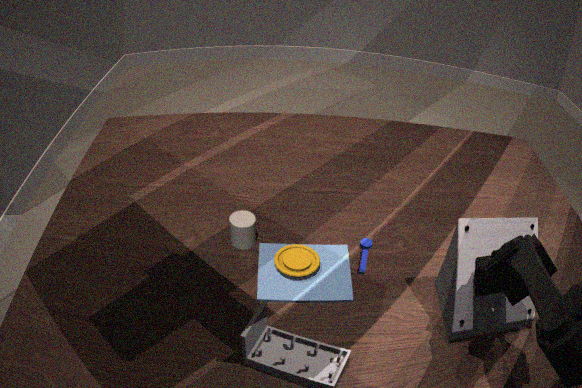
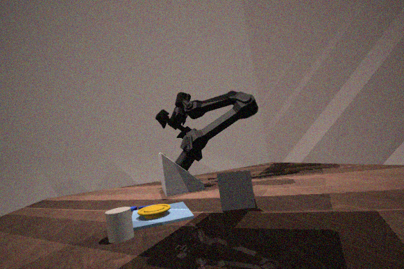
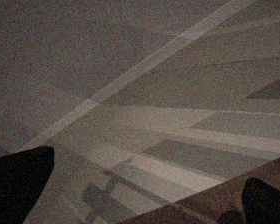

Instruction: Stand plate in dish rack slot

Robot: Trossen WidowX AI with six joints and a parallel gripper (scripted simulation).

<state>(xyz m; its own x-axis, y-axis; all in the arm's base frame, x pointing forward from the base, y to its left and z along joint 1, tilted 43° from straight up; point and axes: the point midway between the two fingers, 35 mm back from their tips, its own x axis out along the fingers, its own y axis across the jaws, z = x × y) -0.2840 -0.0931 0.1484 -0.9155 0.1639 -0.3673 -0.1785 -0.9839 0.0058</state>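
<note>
Right now my gripper tip is 62 cm short of the yellow plate, 23 cm above it and 15 cm to the left of it. The rest, counted from my gripper tip: beige cylinder (71 cm ahead, 23 cm below, 22 cm to the right); then blue utensil (50 cm ahead, 25 cm below, 18 cm to the right); then grey dish rack (63 cm ahead, 23 cm below, 5 cm to the left).
</note>
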